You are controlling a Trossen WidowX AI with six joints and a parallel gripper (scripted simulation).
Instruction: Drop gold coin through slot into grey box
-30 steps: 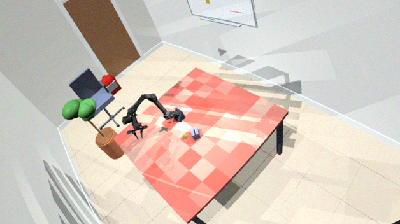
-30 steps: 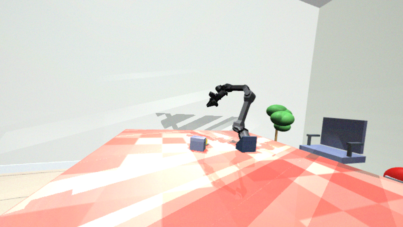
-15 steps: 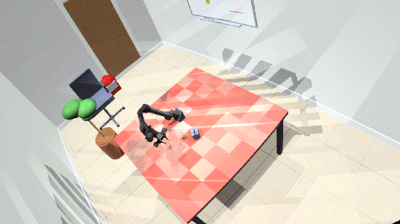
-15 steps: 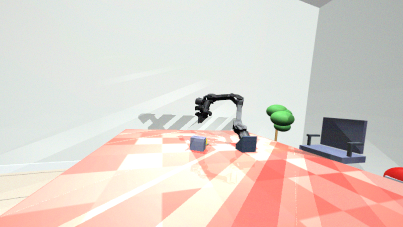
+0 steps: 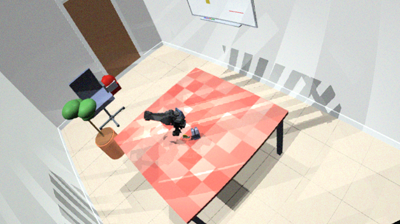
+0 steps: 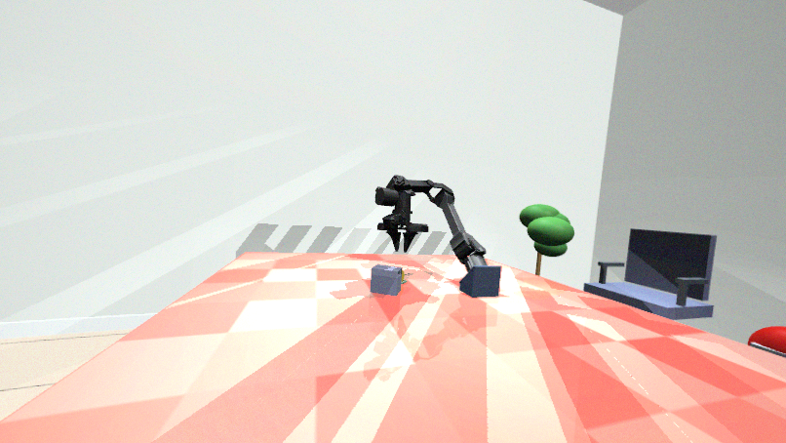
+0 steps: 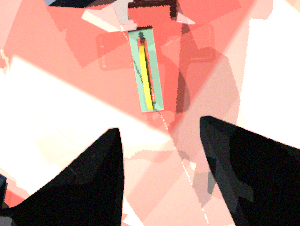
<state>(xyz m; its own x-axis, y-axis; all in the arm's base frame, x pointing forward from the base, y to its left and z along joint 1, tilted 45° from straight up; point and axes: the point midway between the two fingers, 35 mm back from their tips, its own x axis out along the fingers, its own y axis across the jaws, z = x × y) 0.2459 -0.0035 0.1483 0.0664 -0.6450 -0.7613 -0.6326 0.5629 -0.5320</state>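
Right now my gripper tip is 90 mm above the gold coin and 10 mm to the right of it.
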